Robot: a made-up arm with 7 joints. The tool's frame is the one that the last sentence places.
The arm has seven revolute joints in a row. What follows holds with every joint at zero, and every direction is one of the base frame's. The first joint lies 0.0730 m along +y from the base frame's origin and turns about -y. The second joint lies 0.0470 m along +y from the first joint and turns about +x. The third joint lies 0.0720 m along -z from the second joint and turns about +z. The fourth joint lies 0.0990 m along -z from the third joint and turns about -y. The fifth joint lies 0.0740 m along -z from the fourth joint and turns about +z. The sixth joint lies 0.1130 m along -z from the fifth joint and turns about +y. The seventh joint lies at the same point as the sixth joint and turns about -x. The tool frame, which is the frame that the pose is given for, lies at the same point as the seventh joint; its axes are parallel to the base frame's.
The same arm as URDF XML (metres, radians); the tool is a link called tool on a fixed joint. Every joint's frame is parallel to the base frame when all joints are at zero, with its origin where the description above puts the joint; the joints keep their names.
<robot name="arm">
<joint name="joint 1" type="continuous"><parent link="base"/><child link="link1"/><origin xyz="0 0.073 0" rpy="0 0 0"/><axis xyz="0 -1 0"/></joint>
<joint name="joint 2" type="continuous"><parent link="link1"/><child link="link2"/><origin xyz="0 0.047 0" rpy="0 0 0"/><axis xyz="1 0 0"/></joint>
<joint name="joint 3" type="continuous"><parent link="link2"/><child link="link3"/><origin xyz="0 0 -0.072" rpy="0 0 0"/><axis xyz="0 0 1"/></joint>
<joint name="joint 4" type="continuous"><parent link="link3"/><child link="link4"/><origin xyz="0 0 -0.099" rpy="0 0 0"/><axis xyz="0 -1 0"/></joint>
<joint name="joint 5" type="continuous"><parent link="link4"/><child link="link5"/><origin xyz="0 0 -0.074" rpy="0 0 0"/><axis xyz="0 0 1"/></joint>
<joint name="joint 6" type="continuous"><parent link="link5"/><child link="link6"/><origin xyz="0 0 -0.113" rpy="0 0 0"/><axis xyz="0 1 0"/></joint>
<joint name="joint 7" type="continuous"><parent link="link6"/><child link="link7"/><origin xyz="0 0 0" rpy="0 0 0"/><axis xyz="-1 0 0"/></joint>
<joint name="tool_joint" type="fixed"><parent link="link7"/><child link="tool"/><origin xyz="0 0 0" rpy="0 0 0"/></joint>
<link name="base"/>
<link name="link1"/>
<link name="link2"/>
<link name="link3"/>
<link name="link4"/>
<link name="link5"/>
<link name="link6"/>
<link name="link7"/>
<link name="tool"/>
</robot>

